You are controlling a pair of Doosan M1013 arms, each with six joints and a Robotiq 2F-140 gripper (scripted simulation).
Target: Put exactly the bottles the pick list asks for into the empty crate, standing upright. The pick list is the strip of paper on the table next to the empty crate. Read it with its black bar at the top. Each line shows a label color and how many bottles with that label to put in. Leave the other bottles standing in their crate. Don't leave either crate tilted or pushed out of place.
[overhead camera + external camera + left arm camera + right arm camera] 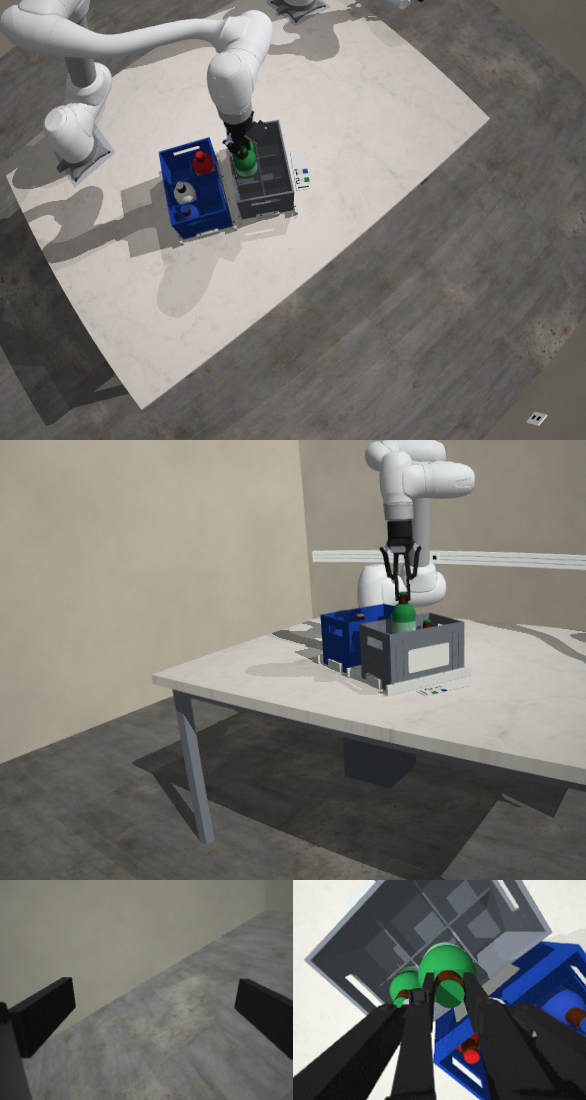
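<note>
Now: the dark grey crate 190 mm below my right hand, 40 mm to the left of it and 20 mm ahead of it. Also, from my right hand: white bottle (210 mm to the right, 180 mm below, 90 mm behind); then blue crate (190 mm below, 180 mm to the right, 70 mm behind); then red bottle (180 mm below, 130 mm behind, 100 mm to the right).
</note>
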